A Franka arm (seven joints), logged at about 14 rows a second.
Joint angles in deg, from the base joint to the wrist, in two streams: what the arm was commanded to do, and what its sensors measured. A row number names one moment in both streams.
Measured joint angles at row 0: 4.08, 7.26, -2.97, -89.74, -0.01, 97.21, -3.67
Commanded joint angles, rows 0 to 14: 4.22, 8.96, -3.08, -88.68, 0.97, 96.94, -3.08; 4.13, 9.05, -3.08, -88.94, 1.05, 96.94, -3.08; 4.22, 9.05, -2.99, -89.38, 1.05, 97.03, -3.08; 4.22, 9.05, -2.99, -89.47, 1.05, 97.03, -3.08; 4.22, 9.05, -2.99, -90.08, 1.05, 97.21, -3.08; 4.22, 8.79, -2.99, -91.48, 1.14, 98.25, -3.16; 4.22, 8.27, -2.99, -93.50, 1.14, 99.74, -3.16; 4.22, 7.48, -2.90, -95.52, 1.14, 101.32, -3.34; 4.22, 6.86, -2.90, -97.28, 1.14, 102.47, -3.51; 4.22, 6.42, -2.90, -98.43, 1.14, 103.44, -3.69; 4.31, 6.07, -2.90, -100.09, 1.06, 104.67, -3.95; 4.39, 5.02, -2.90, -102.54, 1.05, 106.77, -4.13; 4.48, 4.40, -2.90, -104.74, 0.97, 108.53, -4.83; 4.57, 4.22, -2.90, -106.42, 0.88, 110.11, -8.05; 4.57, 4.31, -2.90, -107.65, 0.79, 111.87, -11.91
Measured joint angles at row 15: 4.19, 6.87, -2.67, -102.84, 0.42, 108.43, -6.70
